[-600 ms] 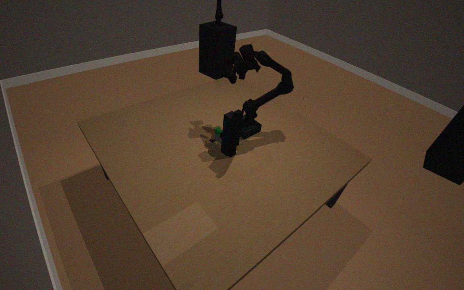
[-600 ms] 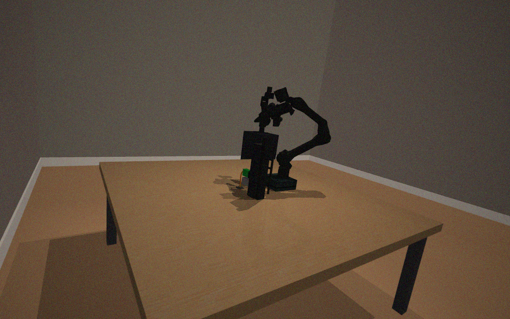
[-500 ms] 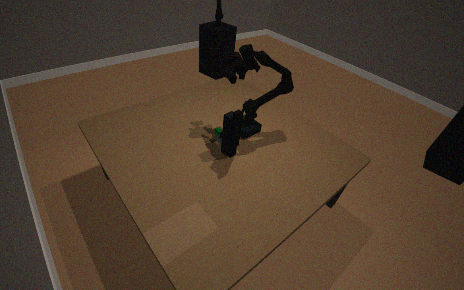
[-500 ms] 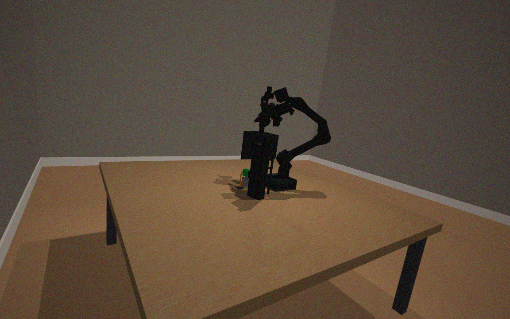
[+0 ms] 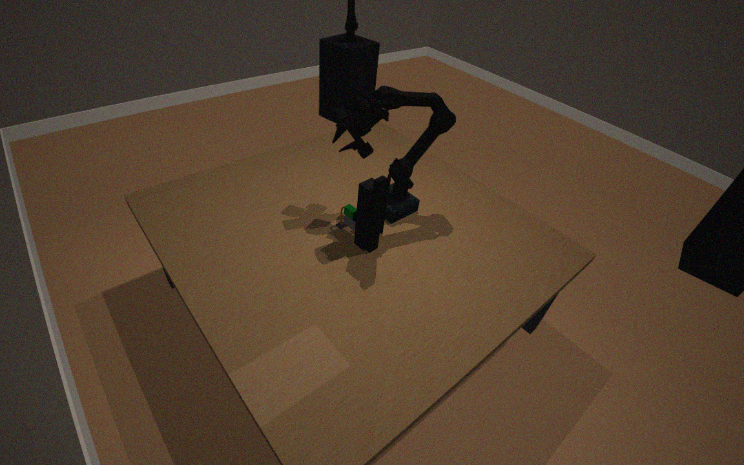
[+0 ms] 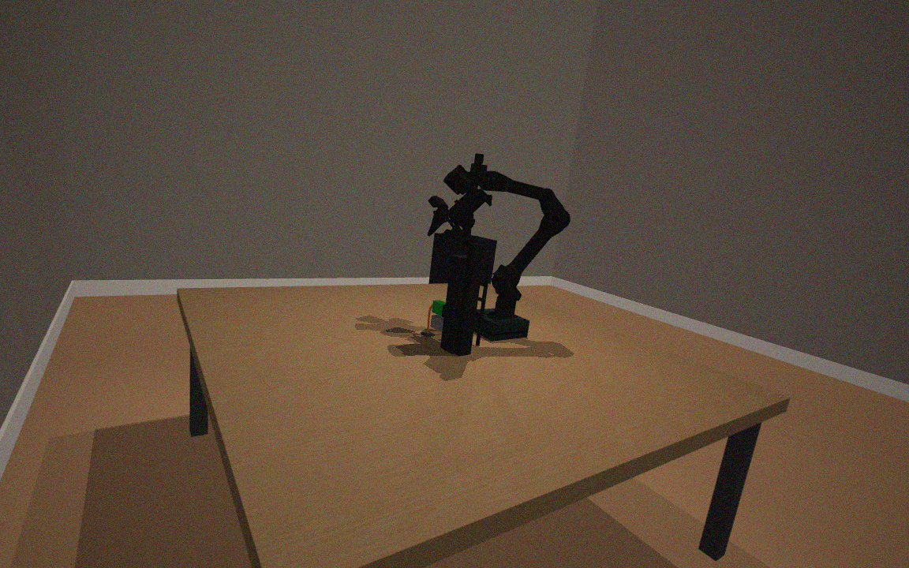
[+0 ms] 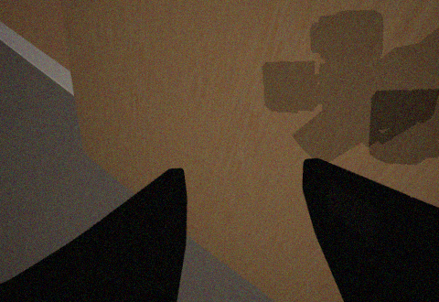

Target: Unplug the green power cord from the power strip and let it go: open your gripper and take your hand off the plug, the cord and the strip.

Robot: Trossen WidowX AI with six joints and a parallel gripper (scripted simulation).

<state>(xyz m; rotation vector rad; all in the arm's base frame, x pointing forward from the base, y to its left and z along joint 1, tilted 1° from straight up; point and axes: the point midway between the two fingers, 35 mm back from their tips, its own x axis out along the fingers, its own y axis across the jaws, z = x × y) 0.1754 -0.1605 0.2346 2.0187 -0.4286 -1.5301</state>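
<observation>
My gripper tip is 70 mm short of the green plug, 160 mm to the right of it and 160 mm above it. Also, from my gripper tip: dark post: 80 mm ahead, 260 mm to the left, 120 mm below.
</observation>
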